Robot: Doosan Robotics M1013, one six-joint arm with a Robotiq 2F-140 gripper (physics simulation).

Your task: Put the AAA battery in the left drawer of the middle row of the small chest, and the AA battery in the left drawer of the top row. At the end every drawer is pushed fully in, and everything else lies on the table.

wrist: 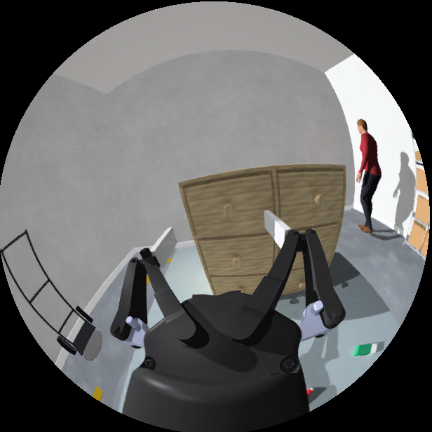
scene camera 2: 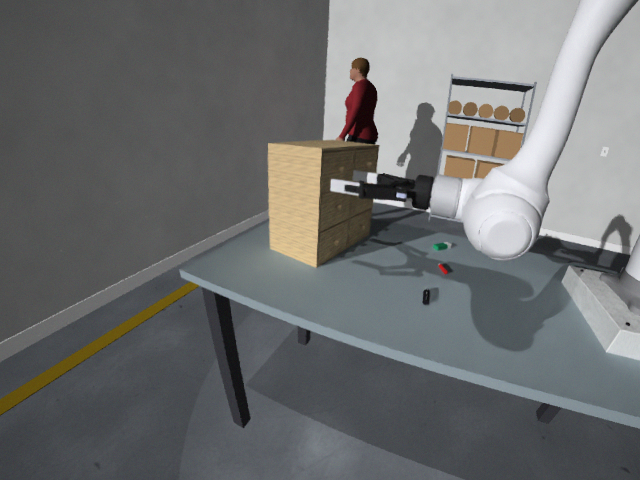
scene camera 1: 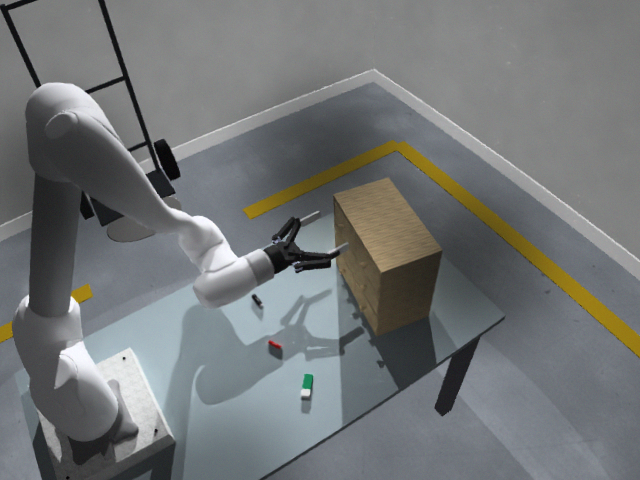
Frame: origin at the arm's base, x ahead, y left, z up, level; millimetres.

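Seen in the pictures: gripper, between the fingertips: (scene camera 2: 343,179) (scene camera 1: 333,229); arm's base, origin of its link: (scene camera 1: 97,421).
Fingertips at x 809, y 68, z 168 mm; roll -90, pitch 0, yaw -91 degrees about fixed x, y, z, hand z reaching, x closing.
Pixels of each thing's top centre, then the offset from my fingertips to it. Level surfaces: height alone.
- wooden chest, centre of its top: (scene camera 1: 385,220) (scene camera 2: 328,143) dx +92, dy -114, dz +76 mm
- small black cylinder, centre of its top: (scene camera 2: 426,293) (scene camera 1: 257,299) dx -249, dy +64, dz -215 mm
- white block, centre of its top: (scene camera 1: 307,384) (scene camera 2: 442,244) dx -277, dy -263, dz -217 mm
- table, height of its surface: dz -229 mm
The wooden chest (scene camera 1: 392,222) (scene camera 2: 294,201) (wrist: 305,186) stands on the table with its drawers shut. Its top left drawer (wrist: 250,192) and middle left drawer (wrist: 225,250) show knobs in the wrist view. My gripper (scene camera 1: 324,233) (scene camera 2: 345,180) (wrist: 218,227) is open and empty, fingers spread sideways close before the chest's upper front. Whether a fingertip touches it is unclear. A small black cylinder (scene camera 1: 257,300) (scene camera 2: 425,297) and a thinner red one (scene camera 1: 275,344) (scene camera 2: 443,268) (wrist: 309,391) lie on the table, apparently the AA and AAA batteries; labels are unreadable.
A green and white block (scene camera 1: 307,382) (scene camera 2: 440,246) (wrist: 363,349) lies on the table (scene camera 1: 232,428) (scene camera 2: 361,320), near the red cylinder. A hand truck (scene camera 1: 126,77) (wrist: 49,281) stands on the floor. A person (scene camera 2: 360,108) (wrist: 369,155) and a shelf rack (scene camera 2: 488,119) are in the background.
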